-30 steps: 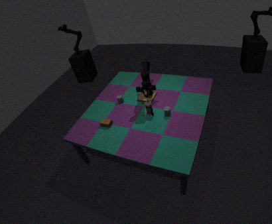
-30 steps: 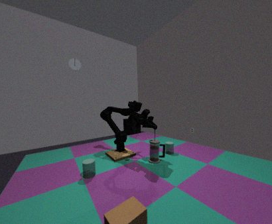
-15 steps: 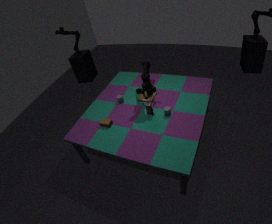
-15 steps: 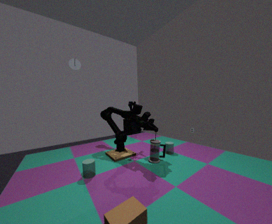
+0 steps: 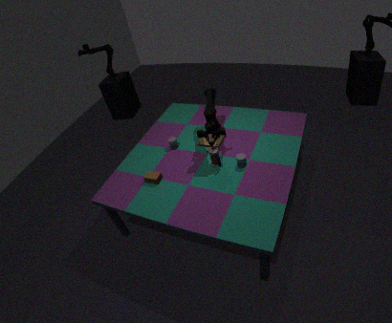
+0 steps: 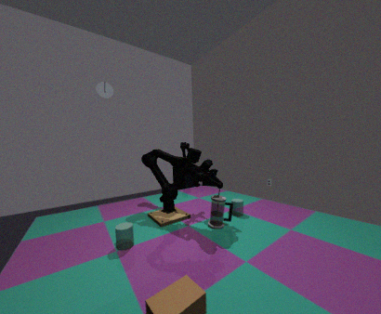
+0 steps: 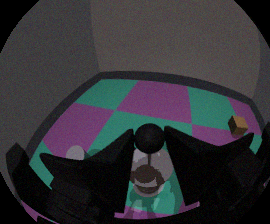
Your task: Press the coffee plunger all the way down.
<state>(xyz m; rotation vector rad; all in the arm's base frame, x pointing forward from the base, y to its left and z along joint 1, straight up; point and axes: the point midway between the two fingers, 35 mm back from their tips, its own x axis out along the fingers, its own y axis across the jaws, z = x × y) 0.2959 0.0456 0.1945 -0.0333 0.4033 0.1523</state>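
My gripper tip is now 1 cm past the coffee press, 1 cm to the right of it and 10 cm above it.
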